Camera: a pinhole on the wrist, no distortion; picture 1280 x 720 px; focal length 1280.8 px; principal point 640.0 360.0 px. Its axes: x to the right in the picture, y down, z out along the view. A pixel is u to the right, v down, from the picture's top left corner.
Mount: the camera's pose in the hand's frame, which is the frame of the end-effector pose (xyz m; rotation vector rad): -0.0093 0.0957 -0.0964 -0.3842 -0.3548 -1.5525
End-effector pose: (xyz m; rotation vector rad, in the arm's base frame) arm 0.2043 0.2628 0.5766 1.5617 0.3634 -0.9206
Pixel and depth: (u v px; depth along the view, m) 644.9 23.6 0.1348
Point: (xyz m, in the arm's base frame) 0.2776 0.2157 0.7158
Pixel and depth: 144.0 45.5 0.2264
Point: 0.3351 0.1539 0.8131
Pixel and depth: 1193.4 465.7 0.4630
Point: 0.1741 -0.1563 0.6536
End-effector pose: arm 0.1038 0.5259 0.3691 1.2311 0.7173 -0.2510
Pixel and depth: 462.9 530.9 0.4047
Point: 0.4086 0.4287 0.6237
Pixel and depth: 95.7 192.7 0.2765
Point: 0.2867 0.5395 0.6586
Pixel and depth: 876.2 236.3 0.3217
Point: 0.2594 0.3831 0.5684
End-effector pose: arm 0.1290 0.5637 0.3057 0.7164 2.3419 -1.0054
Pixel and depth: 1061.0 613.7 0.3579
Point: 0.2363 0.4629 0.0201
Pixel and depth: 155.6 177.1 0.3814
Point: 0.4608 0.6483 0.0297
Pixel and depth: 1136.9 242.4 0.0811
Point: 0.2040 0.6288 0.2684
